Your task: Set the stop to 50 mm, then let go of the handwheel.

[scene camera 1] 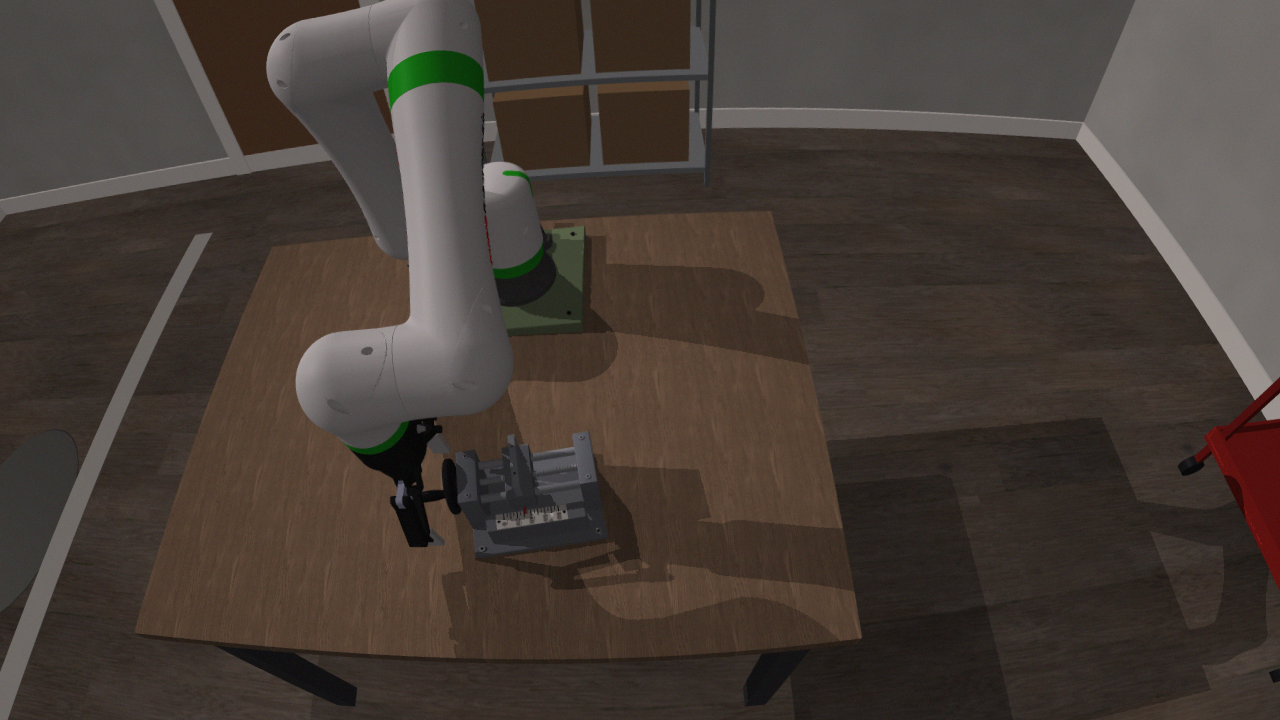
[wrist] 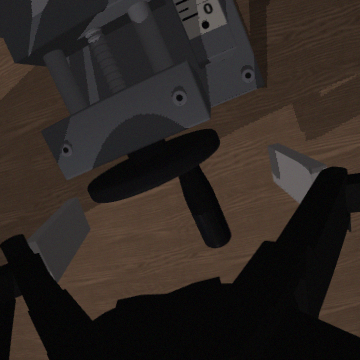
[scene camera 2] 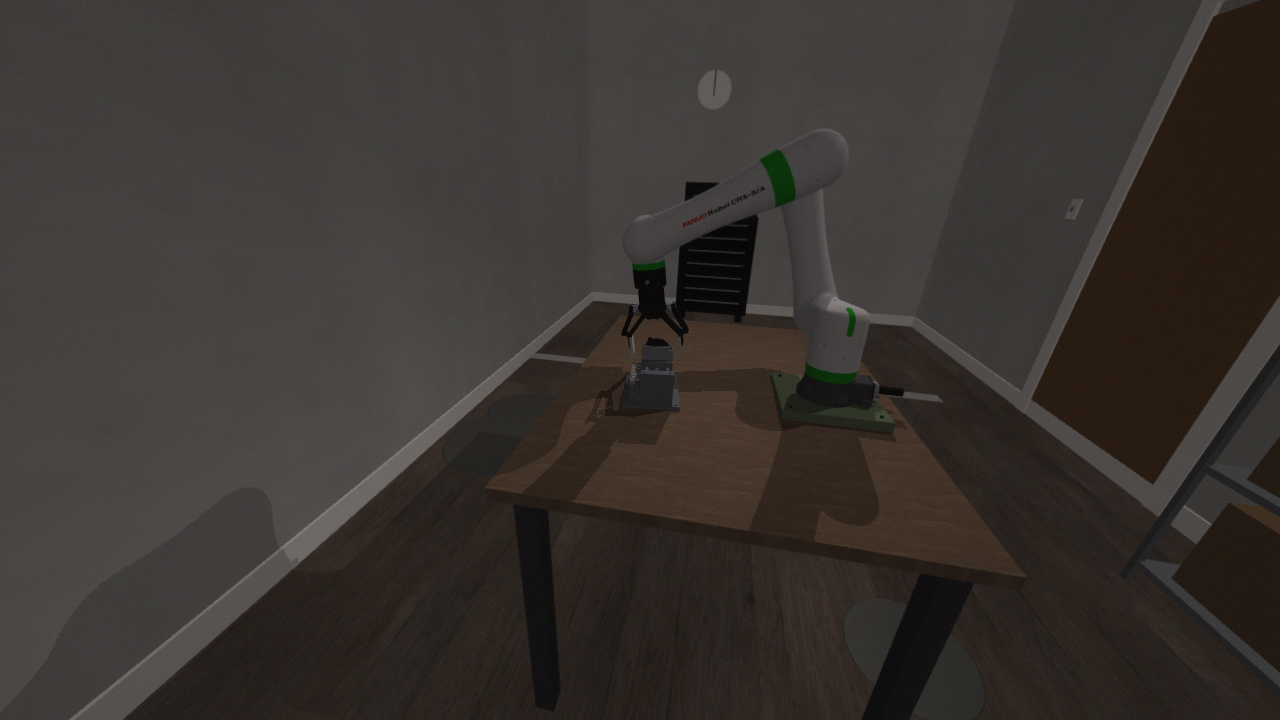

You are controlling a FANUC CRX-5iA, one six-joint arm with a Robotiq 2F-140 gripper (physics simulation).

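Places are measured from the arm's base along level axes (x ahead, y left, z up), in millimetres.
Pixels of known places: gripper, fingertip midpoint: (scene camera 1: 438, 496) (wrist: 174, 188); arm's base, link origin: (scene camera 1: 518, 277) (scene camera 2: 824, 394).
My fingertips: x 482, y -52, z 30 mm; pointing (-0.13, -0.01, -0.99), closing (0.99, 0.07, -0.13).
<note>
For each thing: its top centre in the pictures, then the offset to it from my fingertips. "pt": a spot on its surface instead. Level surfaces: height alone.
- white scale, surface spot: (wrist: 213, 17) pt dy +104, dx +45, dz +6 mm
- small red pointer, top centre: (scene camera 1: 524, 509) dy +137, dx +18, dz +7 mm
- black handwheel, surface spot: (wrist: 155, 166) (scene camera 1: 448, 480) pt dy +34, dx +6, dz +64 mm
- crank handle, top centre: (wrist: 203, 211) (scene camera 1: 428, 493) dy +3, dx +22, dz +52 mm
- wooden table, surface height: dz -50 mm
The grey stop fixture (scene camera 1: 583, 488) (scene camera 2: 656, 386) (wrist: 135, 120) stands on the table. Its sliding stop (scene camera 1: 517, 470) sits on the rods between the end blocks. A white scale (scene camera 1: 539, 517) (wrist: 213, 17) runs along one side. A small red pointer (scene camera 1: 524, 511) shows at it in scene camera 1, too small there to read against the numbers; the wrist view shows the scale's 0 end without the pointer. The black handwheel (scene camera 1: 450, 486) (wrist: 155, 166) has a crank handle (wrist: 206, 210) sticking out. My gripper (scene camera 1: 436, 491) (scene camera 2: 657, 345) (wrist: 174, 188) is open, its fingers on either side of the handle, apart from it.
The wooden table (scene camera 1: 698, 394) (scene camera 2: 733, 483) carries the arm's green base plate (scene camera 1: 546, 317) (scene camera 2: 836, 417) behind the fixture. A shelf rack (scene camera 1: 709, 107) with boxes stands behind the table. A red cart (scene camera 1: 1253, 456) is at the far right in scene camera 1.
</note>
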